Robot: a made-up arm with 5 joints.
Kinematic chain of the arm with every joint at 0, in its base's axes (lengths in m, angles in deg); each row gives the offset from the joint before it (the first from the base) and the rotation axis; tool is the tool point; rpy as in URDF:
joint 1: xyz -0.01 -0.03 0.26 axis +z
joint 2: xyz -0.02 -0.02 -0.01 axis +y
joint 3: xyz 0.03 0 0.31 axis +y
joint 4: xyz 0.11 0 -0.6 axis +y
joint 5: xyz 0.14 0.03 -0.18 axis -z
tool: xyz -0.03 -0.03 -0.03 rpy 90 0 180
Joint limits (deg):
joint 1: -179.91..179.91
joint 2: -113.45..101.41
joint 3: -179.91..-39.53
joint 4: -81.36..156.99
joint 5: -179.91..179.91
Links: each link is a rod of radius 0.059 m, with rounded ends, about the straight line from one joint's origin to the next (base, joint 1, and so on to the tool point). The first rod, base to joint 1, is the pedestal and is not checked.
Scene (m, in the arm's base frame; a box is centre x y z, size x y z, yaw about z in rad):
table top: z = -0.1
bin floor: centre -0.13 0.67 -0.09 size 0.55 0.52 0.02 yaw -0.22
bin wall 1: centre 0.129 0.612 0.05 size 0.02 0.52 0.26 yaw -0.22
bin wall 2: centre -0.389 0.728 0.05 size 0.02 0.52 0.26 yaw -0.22
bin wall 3: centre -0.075 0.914 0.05 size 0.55 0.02 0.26 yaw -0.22
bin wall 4: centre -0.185 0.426 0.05 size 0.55 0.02 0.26 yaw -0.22
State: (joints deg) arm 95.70 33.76 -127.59 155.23 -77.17
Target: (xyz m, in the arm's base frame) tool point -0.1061 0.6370 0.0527
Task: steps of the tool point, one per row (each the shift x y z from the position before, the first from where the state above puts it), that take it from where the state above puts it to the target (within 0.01 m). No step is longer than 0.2 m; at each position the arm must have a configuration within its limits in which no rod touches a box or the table.
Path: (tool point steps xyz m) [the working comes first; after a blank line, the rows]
Joints at the target: 100.35 54.96 -120.74 143.37 -78.82
Straight joint move there: clear.

1: -0.0307 0.0242 -0.1712
2: -0.0255 -0.0185 -0.1737

